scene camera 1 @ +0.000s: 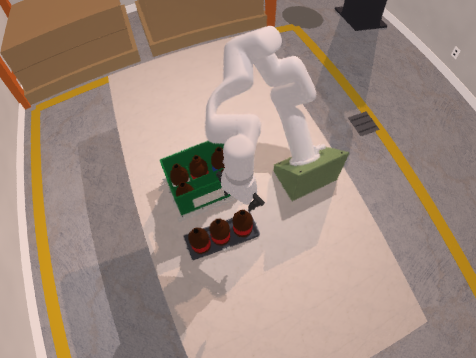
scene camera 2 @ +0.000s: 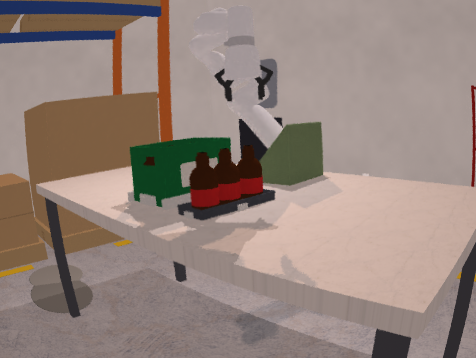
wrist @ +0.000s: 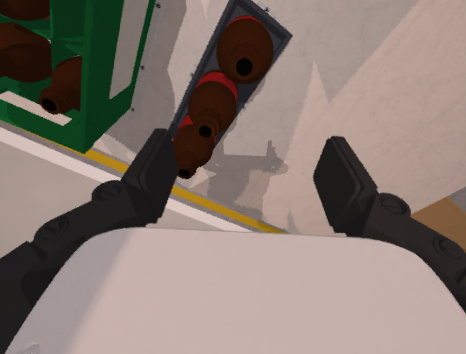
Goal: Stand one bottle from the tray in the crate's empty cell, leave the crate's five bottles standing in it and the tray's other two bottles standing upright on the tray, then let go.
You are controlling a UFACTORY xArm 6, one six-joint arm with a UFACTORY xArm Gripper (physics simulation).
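Observation:
My gripper is open and empty, high above the table near the crate and tray. Three brown bottles with red labels stand upright on the dark tray: the left one, the middle one and the right one. The green crate stands behind the tray. Bottles show in it; the arm hides its right part in scene camera 1. The wrist view shows a crate bottle beside a green compartment, cut by the frame.
The olive green base block carries the arm, to the right of the crate and tray. The pale table has its left edge beyond the crate and tray. Cardboard boxes stand behind the table.

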